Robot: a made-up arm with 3 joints. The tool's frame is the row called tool.
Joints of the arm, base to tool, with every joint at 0 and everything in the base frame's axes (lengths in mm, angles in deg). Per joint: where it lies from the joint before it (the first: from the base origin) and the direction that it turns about. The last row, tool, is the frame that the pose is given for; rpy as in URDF.
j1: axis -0.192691 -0.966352 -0.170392 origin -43 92 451
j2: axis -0.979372 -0.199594 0.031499 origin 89 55 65
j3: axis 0.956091 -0.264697 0.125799 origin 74 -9 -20
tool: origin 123 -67 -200 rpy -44.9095 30.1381 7.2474
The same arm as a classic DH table. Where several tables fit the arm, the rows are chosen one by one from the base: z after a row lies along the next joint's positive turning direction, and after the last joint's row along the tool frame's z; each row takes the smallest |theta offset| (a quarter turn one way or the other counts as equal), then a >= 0, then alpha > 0; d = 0 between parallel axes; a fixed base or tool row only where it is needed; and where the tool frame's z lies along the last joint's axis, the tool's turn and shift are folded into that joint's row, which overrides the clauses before.
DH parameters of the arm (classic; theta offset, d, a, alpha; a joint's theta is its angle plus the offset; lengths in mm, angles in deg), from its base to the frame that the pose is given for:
base (fixed): -11.28 436.9 -60.2 99.81
j1: 83.99 -135.7 59.6 -67.9
j2: 30.18 -116.9 -24.4 151.59
j3: 54.83 165.8 -152.2 82.42
tool (fixed): 132.73 -157.3 0 0

